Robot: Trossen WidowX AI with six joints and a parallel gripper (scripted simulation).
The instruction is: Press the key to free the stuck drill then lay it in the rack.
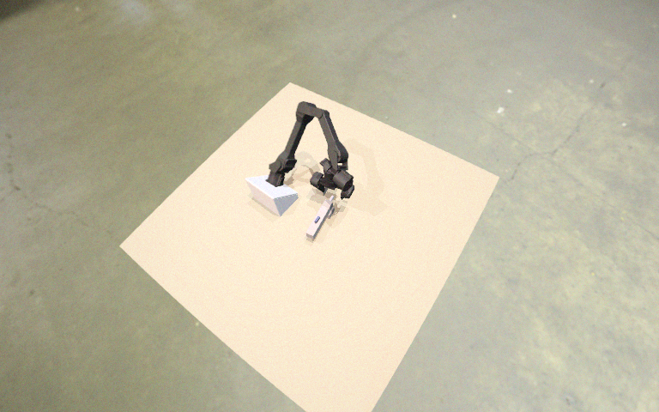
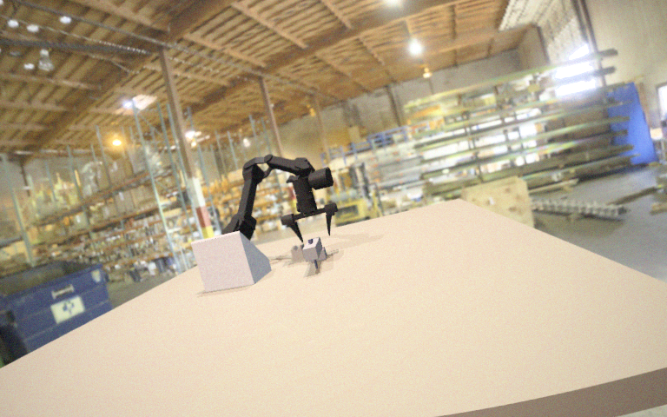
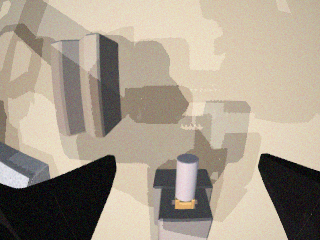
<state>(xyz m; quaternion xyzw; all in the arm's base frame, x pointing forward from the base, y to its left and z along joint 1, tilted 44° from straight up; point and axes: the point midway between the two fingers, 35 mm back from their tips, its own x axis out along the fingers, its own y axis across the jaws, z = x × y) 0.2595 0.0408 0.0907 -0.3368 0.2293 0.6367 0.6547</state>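
Right now the drill is 10 mm ahead of my gripper tip, 60 mm to the right of it and 10 mm below it. From my gripper tip the other things lie so: rack (80 mm behind, 30 mm to the left, 40 mm below); blue key (20 mm ahead, 150 mm to the right); housing block (10 mm ahead, 120 mm to the right, 10 mm below).
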